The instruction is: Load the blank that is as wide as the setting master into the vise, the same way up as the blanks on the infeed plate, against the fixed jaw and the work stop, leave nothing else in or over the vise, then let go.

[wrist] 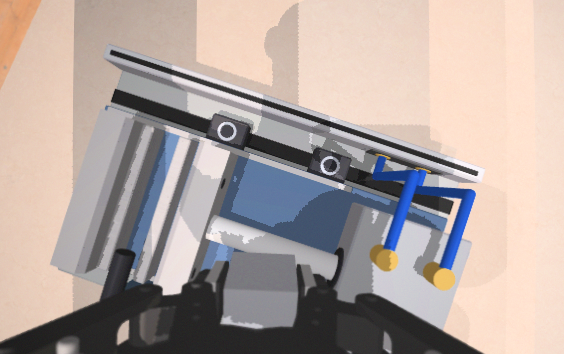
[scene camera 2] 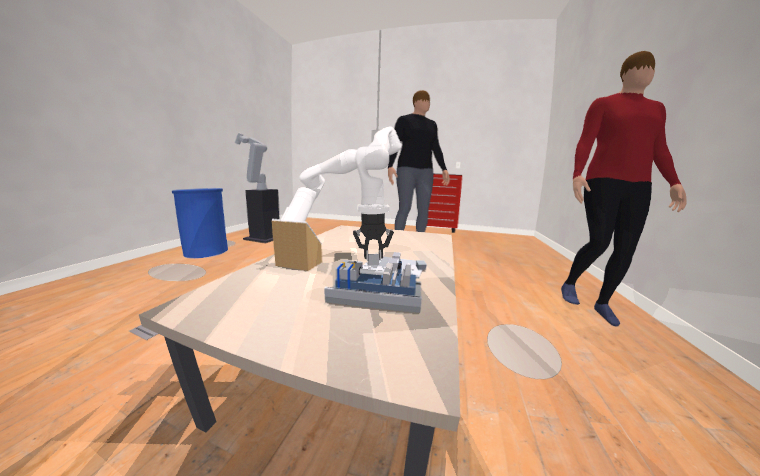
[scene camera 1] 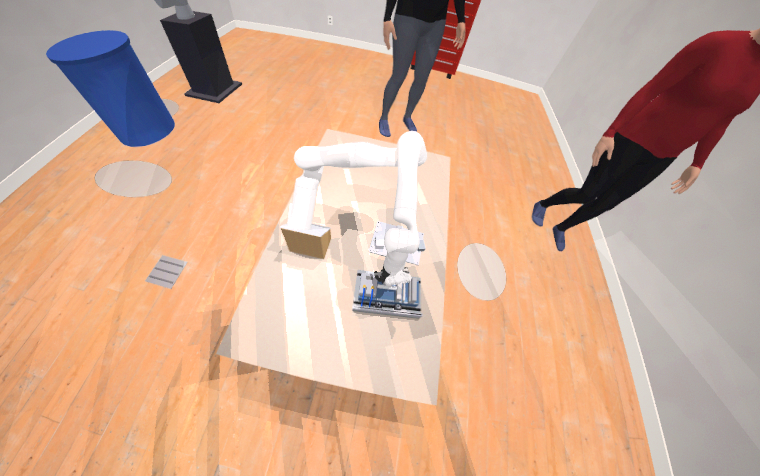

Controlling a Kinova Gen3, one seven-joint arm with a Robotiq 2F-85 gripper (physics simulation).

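Places are measured from the arm's base along level axes (x ahead, y left, z up), in centimetres.
Where they show: gripper, fingertip midpoint: (wrist: 262,280) (scene camera 2: 373,260); arm's base, origin of the base link: (scene camera 2: 290,228) (scene camera 1: 300,226).
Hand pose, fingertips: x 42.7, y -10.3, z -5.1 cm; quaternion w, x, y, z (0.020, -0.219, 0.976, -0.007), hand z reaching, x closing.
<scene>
Things, the pixels of their top centre, and the offset from my fingertips. "spot": a spot on its surface instead.
- grey rectangular blank, middle of its top: (wrist: 256,341) (scene camera 2: 373,251) dx -0.9, dy +2.0, dz +2.2 cm
- vise, middle of its top: (wrist: 247,238) (scene camera 2: 377,266) (scene camera 1: 391,287) dx +1.8, dy -1.3, dz -1.7 cm
- pale screw, surface spot: (wrist: 270,245) spot: dx +0.3, dy -1.3, dz -3.0 cm
- long light jaw bar, surface spot: (wrist: 200,200) spot: dx +5.4, dy -1.9, dz -2.0 cm
- grey end block, middle of its top: (wrist: 395,294) (scene camera 2: 349,264) (scene camera 1: 368,283) dx -7.7, dy -2.4, dz -2.0 cm
- black rod, middle of its top: (wrist: 112,280) dx +7.8, dy +5.0, dz -2.0 cm
- infeed plate, surface spot: (scene camera 1: 412,258) spot: dx +9.4, dy +19.9, dz -10.8 cm
My gripper (scene camera 1: 384,276) (scene camera 2: 374,256) (wrist: 262,280) points down, shut on a grey rectangular blank (scene camera 2: 373,259) (wrist: 260,290). The blank hangs over the vise (scene camera 1: 387,294) (scene camera 2: 381,286) (wrist: 275,195). In the wrist view it overlaps the pale screw (wrist: 270,245), between the long light jaw bar (wrist: 200,200) and the grey end block (wrist: 400,280). More upright bars stand left of the jaw bar, and a black rod (wrist: 118,272) shows near their lower ends. The infeed plate (scene camera 1: 412,258) is partly hidden by the arm. I cannot tell which piece is the setting master.
Two blue hooked handles (wrist: 404,215) (wrist: 457,230) with yellow ends rise over the end block. Two dark blocks with white rings (wrist: 227,131) (wrist: 329,165) sit along the rail. A brown box-like stand (scene camera 1: 307,242) (scene camera 2: 294,246) is at the arm's base. Two people stand beyond the table.
</scene>
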